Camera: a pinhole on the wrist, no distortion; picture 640 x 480 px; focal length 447.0 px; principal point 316.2 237.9 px. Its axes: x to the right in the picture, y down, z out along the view. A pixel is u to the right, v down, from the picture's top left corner.
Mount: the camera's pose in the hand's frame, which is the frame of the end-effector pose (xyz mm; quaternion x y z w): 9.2 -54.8 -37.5 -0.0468 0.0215 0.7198 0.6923
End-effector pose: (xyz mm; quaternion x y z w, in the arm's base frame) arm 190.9 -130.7 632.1 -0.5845 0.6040 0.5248 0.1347
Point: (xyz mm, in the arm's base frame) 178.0 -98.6 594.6
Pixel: 478.6 187.4
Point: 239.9 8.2 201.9
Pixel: outside the picture
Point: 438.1 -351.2 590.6
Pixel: behind the camera
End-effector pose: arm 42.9 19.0 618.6 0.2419 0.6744 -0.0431 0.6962
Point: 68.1 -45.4 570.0
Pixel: 238.2 106.3
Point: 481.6 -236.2 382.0
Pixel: 210.3 66.6
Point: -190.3 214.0 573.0
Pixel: behind the camera
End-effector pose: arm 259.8 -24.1 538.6 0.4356 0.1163 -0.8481 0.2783
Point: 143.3 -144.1 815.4
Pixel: 407.6 389.7
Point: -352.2 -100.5 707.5
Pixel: 83.6 93.4
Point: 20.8 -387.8 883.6
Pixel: 451.2 247.0
